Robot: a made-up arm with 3 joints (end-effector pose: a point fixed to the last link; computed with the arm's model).
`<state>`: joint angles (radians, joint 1 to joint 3).
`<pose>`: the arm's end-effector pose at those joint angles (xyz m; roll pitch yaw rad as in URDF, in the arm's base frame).
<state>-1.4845 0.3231 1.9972</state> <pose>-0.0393 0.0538 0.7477 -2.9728 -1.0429 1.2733</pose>
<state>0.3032 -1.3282 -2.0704</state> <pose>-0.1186 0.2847 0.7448 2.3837 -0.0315 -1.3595</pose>
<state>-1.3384 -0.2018 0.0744</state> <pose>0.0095 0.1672 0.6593 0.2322 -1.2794 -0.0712</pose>
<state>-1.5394 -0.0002 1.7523</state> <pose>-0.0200 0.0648 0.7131 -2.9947 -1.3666 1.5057</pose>
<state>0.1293 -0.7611 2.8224</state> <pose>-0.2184 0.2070 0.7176 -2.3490 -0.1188 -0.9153</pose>
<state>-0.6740 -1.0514 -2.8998</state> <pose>-0.1487 0.2325 0.6695 -2.2496 -0.6786 -1.3547</pose>
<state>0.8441 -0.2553 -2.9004</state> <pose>-0.1844 0.1715 0.8010 -2.8953 0.6693 -0.4322</pose>
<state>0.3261 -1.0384 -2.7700</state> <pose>-0.1803 0.2571 0.7611 3.0945 -0.0003 -1.1217</pose>
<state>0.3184 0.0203 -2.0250</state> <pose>-0.1736 0.1991 0.7622 2.6430 0.2296 -0.0294</pose>
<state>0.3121 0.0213 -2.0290</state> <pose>-0.1736 0.1987 0.7618 2.6452 0.2232 -0.0285</pose>
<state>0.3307 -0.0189 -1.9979</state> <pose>-0.1735 0.2041 0.7626 2.6071 0.2440 -0.0687</pose>
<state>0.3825 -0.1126 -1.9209</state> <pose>-0.1720 0.2167 0.7646 2.5098 0.3007 -0.1641</pose>
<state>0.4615 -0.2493 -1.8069</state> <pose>-0.1675 0.2344 0.7664 2.3482 0.3845 -0.3101</pose>
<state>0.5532 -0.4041 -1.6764</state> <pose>-0.1596 0.2525 0.7663 2.1342 0.4725 -0.4892</pose>
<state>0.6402 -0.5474 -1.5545</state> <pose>-0.1510 0.2671 0.7637 1.9045 0.5400 -0.6713</pose>
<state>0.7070 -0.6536 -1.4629</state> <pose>-0.1445 0.2764 0.7602 1.7140 0.5778 -0.8172</pose>
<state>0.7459 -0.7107 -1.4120</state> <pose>-0.1411 0.2809 0.7579 1.6023 0.5943 -0.9000</pose>
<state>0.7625 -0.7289 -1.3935</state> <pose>-0.1401 0.2824 0.7572 1.5608 0.6022 -0.9289</pose>
